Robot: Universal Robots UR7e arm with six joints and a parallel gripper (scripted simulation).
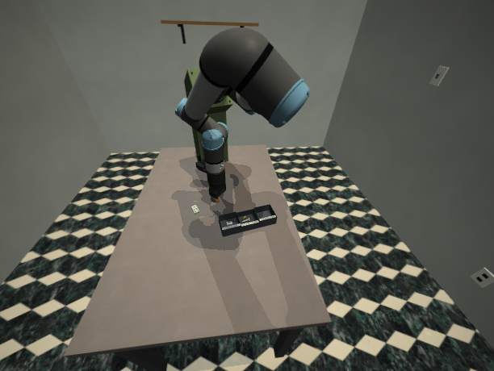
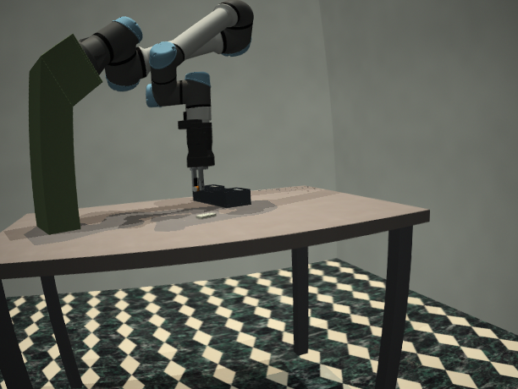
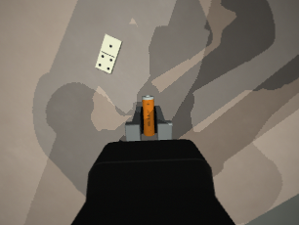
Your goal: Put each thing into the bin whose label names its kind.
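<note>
The dark three-compartment bin row is 8 cm ahead of my hand, 16 cm to the left of it and 6 cm below it. The rest, counted from my hand: white domino (1 cm ahead, 10 cm to the right, 7 cm below); then orange battery (1 cm below); then brass nut (6 cm ahead, 15 cm to the left, 6 cm below).
</note>
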